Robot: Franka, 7 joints.
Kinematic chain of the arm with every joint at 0, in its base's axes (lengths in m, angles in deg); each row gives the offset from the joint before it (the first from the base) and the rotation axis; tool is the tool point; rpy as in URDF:
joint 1: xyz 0 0 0.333 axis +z
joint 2: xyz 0 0 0 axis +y
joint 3: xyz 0 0 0.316 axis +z
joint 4: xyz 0.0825 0 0 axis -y
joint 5: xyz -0.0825 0 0.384 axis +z
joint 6: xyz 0 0 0 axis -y
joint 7: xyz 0.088 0 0 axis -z
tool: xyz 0 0 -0.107 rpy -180 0 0
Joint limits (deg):
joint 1: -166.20..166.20
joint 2: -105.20..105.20
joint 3: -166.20..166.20
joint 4: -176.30..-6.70
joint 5: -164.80..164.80
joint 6: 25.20..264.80
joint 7: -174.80..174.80
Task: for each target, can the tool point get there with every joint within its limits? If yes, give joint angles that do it. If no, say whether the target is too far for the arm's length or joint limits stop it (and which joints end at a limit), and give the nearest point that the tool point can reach.
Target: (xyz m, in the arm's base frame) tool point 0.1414 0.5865 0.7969
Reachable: yes | joints 50.46 59.00 86.86 -33.15 -97.28 215.36 1.02
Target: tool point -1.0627 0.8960 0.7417
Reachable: no: too far | nearest point -0.6292 0.5305 0.5750 | short by 0.591 m
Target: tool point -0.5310 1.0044 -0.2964
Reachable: no: too far | nearest point -0.3507 0.6634 -0.0827 | short by 0.441 m
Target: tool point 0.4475 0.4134 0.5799
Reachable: yes | joints 124.75 29.74 -96.59 -104.55 66.35 131.24 98.07
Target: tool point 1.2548 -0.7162 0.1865
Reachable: no: too far | nearest point 0.7413 -0.4231 0.2465 | short by 0.594 m
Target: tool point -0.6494 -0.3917 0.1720
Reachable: yes | joints -138.09 68.92 -3.89 -61.03 74.39 198.87 -64.00
